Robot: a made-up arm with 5 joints. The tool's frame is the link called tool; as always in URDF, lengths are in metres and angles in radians. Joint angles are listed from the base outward. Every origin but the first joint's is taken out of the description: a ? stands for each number. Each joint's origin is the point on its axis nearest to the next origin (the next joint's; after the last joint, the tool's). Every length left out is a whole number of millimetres.
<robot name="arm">
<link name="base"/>
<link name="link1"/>
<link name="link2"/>
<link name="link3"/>
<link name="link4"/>
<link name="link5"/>
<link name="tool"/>
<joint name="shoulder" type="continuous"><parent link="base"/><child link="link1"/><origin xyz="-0.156 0.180 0.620" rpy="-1.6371 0.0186 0.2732"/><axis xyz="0 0 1"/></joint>
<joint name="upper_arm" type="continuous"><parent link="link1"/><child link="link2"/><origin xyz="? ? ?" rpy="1.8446 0.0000 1.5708"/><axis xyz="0 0 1"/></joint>
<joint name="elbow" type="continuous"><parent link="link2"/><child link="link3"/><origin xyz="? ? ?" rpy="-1.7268 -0.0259 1.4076"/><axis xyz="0 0 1"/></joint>
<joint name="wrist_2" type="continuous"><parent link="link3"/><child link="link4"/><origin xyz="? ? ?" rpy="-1.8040 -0.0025 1.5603"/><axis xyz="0 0 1"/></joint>
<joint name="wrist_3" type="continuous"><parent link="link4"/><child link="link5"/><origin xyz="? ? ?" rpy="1.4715 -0.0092 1.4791"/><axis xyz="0 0 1"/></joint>
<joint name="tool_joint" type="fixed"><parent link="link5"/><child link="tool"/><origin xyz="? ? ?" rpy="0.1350 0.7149 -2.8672"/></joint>
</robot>
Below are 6 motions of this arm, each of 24 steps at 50 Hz.
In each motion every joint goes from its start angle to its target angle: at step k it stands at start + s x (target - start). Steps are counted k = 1, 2, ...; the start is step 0. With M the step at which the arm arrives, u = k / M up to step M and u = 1 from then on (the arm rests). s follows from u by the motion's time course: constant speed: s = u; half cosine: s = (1 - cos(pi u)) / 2; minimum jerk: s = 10 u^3 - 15 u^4 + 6 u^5.
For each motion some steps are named. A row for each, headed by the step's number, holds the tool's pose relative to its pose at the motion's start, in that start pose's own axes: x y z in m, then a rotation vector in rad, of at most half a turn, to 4 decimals.
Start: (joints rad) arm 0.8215 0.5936 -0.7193 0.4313 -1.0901
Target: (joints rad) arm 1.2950 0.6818 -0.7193 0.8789 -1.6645
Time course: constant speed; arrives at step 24
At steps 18, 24:
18: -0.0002 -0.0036 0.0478 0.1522 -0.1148 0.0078
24: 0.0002 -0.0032 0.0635 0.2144 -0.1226 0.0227

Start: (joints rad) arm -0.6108 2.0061 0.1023 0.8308 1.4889
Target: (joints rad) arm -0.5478 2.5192 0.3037 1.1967 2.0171
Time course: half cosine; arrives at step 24
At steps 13, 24:
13: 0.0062 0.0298 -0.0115 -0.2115 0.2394 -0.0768
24: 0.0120 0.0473 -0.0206 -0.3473 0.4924 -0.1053

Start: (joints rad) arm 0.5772 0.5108 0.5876 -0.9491 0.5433
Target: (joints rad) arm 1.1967 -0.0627 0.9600 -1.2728 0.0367
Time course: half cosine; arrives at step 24
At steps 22, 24:
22: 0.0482 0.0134 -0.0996 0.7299 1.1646 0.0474
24: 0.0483 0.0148 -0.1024 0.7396 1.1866 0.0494

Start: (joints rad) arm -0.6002 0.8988 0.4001 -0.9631 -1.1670
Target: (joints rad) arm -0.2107 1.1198 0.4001 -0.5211 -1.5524
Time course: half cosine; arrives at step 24
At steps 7, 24:
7: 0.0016 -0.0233 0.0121 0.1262 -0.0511 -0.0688
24: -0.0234 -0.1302 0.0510 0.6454 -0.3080 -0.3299

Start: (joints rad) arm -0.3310 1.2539 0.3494 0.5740 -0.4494
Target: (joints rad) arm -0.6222 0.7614 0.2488 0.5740 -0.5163
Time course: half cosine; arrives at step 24
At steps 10, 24:
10: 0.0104 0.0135 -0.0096 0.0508 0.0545 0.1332
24: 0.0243 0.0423 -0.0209 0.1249 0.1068 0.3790

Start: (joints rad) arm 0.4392 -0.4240 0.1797 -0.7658 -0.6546
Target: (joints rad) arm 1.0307 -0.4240 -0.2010 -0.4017 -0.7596
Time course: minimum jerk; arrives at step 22
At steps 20, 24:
20: -0.0329 -0.0239 -0.0441 -0.0899 -0.0315 -0.2082
24: -0.0332 -0.0239 -0.0442 -0.0911 -0.0319 -0.2090

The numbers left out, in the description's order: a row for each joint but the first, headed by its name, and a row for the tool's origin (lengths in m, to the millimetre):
upper_arm: 0.086 0.027 0.000
elbow: 0.024 0.014 0.000
wrist_2: -0.134 -0.047 0.000
wrist_3: 0.022 -0.018 0.000
tool: -0.023 -0.089 0.000

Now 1 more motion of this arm.
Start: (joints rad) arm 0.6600 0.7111 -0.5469 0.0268 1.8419
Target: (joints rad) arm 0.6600 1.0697 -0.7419 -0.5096 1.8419
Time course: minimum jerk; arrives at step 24
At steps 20, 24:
20: -0.0249 -0.0041 0.0763 0.7472 -0.1569 0.1229
24: -0.0258 -0.0051 0.0787 0.7749 -0.1656 0.1258

